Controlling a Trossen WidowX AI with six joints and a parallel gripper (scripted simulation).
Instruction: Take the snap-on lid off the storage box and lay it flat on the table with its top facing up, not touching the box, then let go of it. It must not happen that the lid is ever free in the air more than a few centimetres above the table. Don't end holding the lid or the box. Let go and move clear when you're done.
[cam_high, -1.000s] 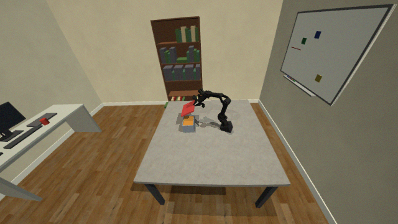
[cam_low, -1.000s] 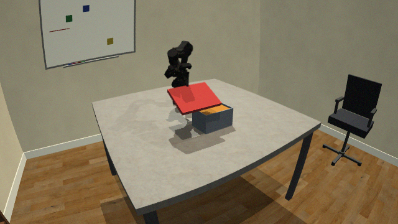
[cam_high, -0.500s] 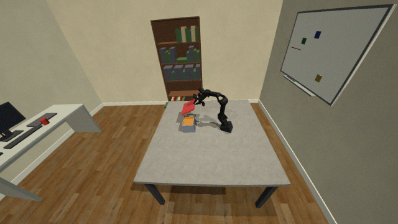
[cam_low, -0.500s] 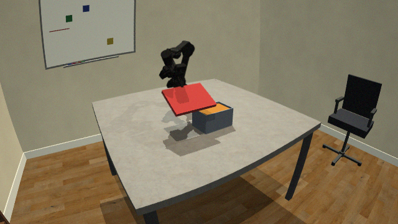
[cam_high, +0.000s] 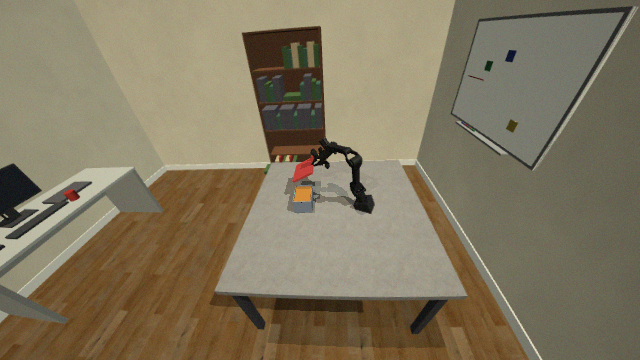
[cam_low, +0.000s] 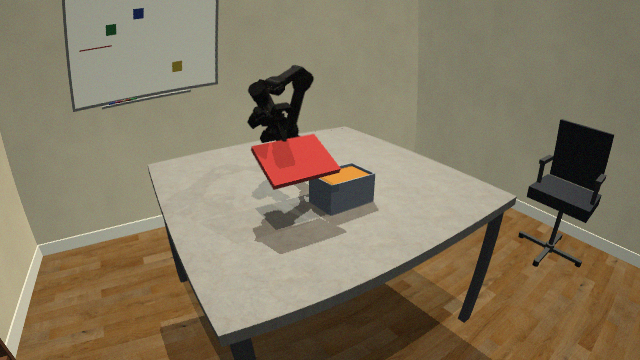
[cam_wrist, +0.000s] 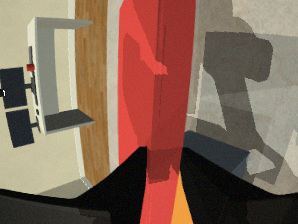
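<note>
Right now the red lid is 10 cm ahead of my hand and 5 cm below it. From my hand the other things lie so: grey storage box (10 cm ahead, 19 cm to the left, 20 cm below).
</note>
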